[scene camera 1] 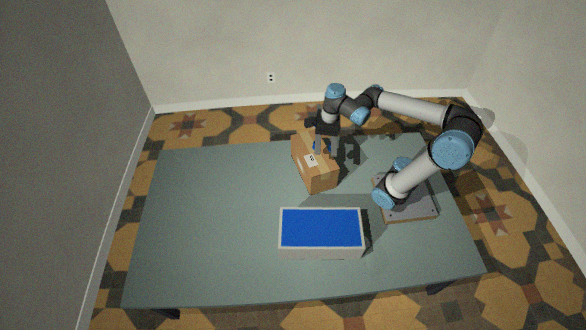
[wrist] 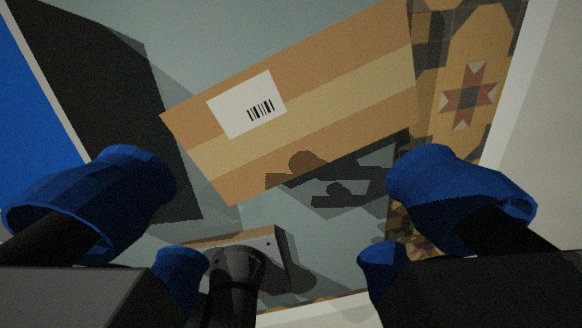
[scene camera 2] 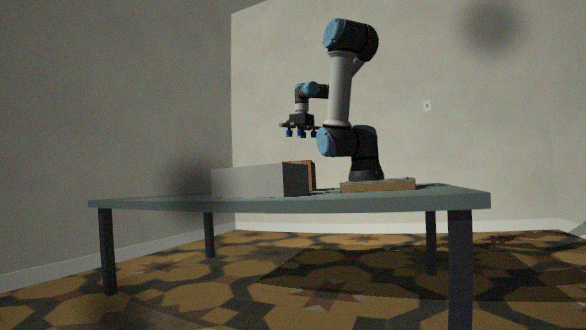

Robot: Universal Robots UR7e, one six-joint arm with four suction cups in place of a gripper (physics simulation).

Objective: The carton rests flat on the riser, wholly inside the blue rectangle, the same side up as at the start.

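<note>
The brown carton rests on the table beside the riser, turned at an angle to it, with its tape strip and barcode label facing up. The pale riser has a blue rectangle on its top; nothing lies on the blue in scene camera 1. My gripper is open, its blue cups pointing down and holding nothing. It hangs above the carton's level, with a visible gap in scene camera 2. The riser hides most of the carton there.
The arm's base plate is on the table to the right of the carton and riser in scene camera 1. The carton's far end is near the table's back edge. A wall stands behind the table.
</note>
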